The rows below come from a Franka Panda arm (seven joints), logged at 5 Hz.
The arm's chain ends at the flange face. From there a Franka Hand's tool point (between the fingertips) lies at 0.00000 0.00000 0.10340 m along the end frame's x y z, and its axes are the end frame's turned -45 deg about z.
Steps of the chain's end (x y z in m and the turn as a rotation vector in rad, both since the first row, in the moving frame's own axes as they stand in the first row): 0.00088 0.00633 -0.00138 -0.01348 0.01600 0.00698; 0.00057 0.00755 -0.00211 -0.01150 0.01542 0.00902; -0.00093 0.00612 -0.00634 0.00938 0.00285 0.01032; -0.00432 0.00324 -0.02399 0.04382 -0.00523 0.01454; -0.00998 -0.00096 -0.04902 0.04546 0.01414 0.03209
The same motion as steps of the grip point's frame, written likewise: -0.00368 0.00725 -0.00140 -0.02085 0.00178 0.00698; -0.00466 0.00771 -0.00213 -0.01904 0.00277 0.00902; -0.00409 0.00320 -0.00634 0.00462 0.00865 0.01032; -0.00250 -0.00433 -0.02409 0.03468 0.02729 0.01454; -0.00199 -0.00995 -0.04914 0.02215 0.04214 0.03209
